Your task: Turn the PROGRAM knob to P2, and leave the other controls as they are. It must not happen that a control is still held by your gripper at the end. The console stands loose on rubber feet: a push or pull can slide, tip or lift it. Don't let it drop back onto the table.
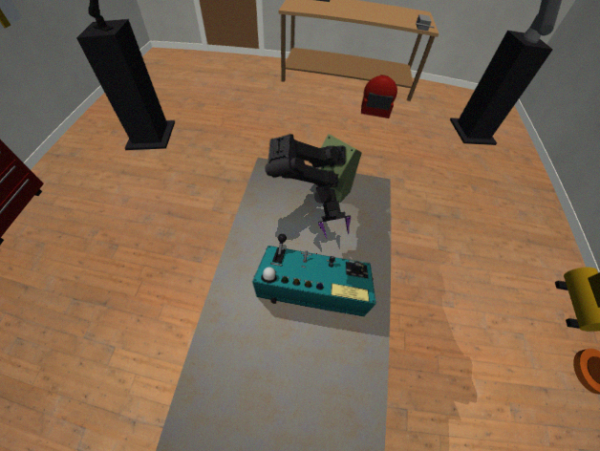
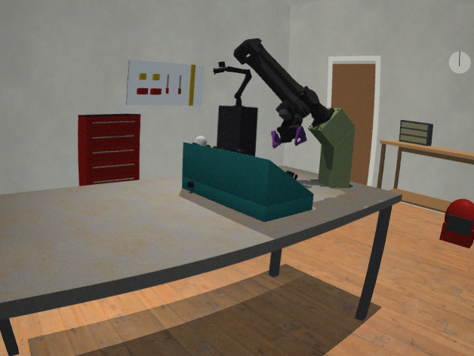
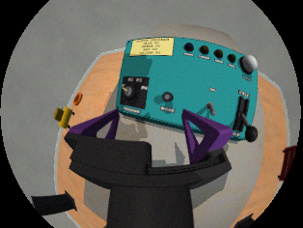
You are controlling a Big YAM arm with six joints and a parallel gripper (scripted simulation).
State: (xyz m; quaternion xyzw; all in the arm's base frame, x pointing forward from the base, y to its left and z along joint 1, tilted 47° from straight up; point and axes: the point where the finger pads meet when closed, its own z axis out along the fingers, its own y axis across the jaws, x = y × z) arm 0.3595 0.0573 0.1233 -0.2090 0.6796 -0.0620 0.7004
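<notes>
Right now the small black knob is 9 cm below my hand, 8 cm ahead of it and 2 cm to the right of it. Also, from my hand: toggle: 14 cm to the right, 10 cm below, 5 cm ahead; then black-ball lever: 25 cm to the right, 9 cm below; then teal console: 12 cm below, 11 cm ahead, 8 cm to the right.
</notes>
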